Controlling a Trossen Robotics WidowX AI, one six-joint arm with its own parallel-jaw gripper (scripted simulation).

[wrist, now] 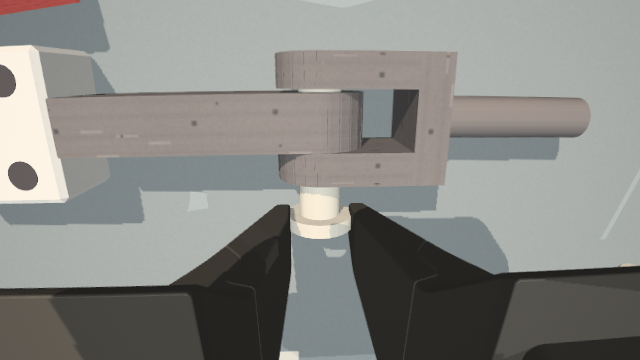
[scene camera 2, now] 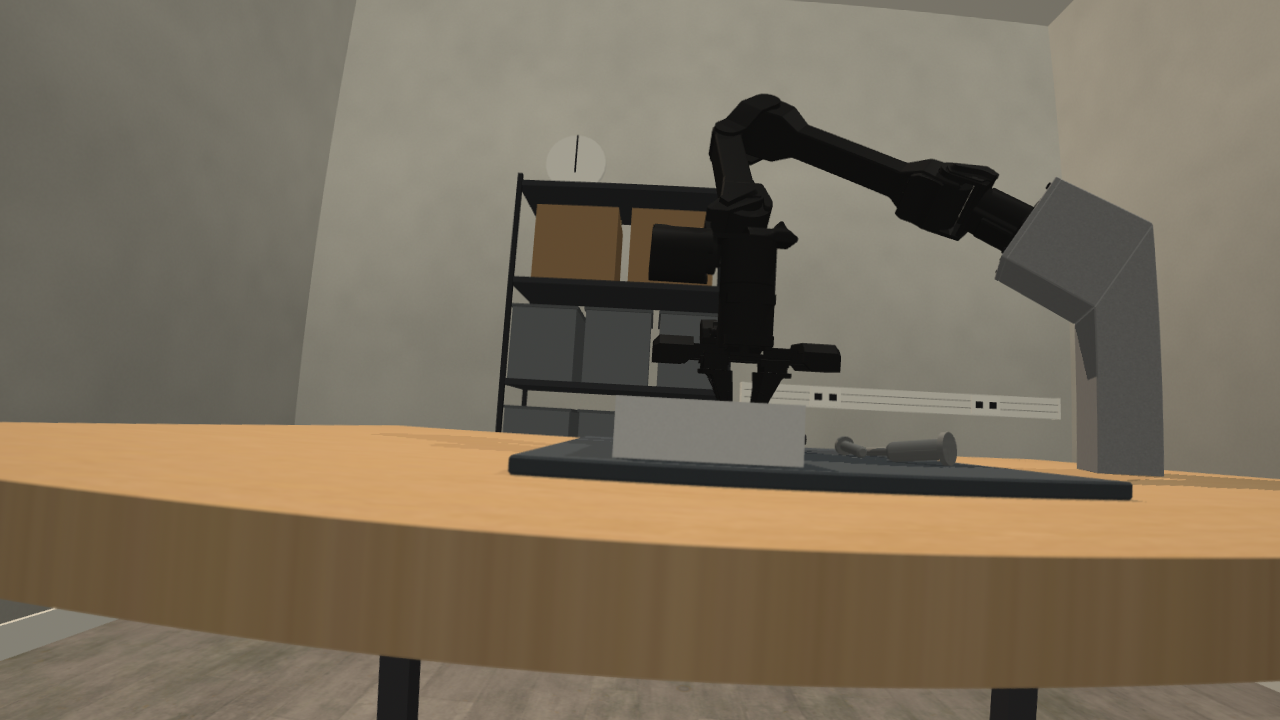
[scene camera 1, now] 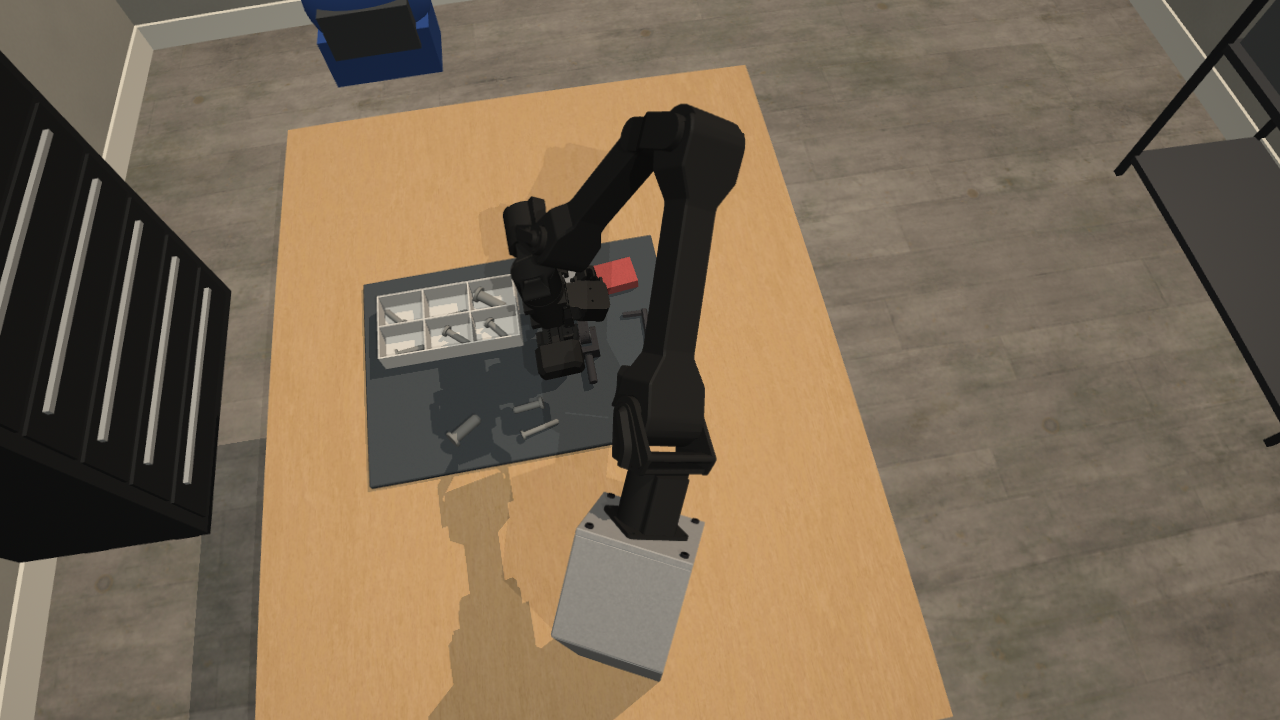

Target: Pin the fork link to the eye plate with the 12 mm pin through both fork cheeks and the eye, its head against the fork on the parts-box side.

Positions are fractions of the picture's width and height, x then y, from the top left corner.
Labels:
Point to a mount block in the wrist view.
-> At 0.06, 0.20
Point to a fork link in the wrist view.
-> At 0.67, 0.32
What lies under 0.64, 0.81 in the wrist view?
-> My gripper.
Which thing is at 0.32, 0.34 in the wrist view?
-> A grey eye plate.

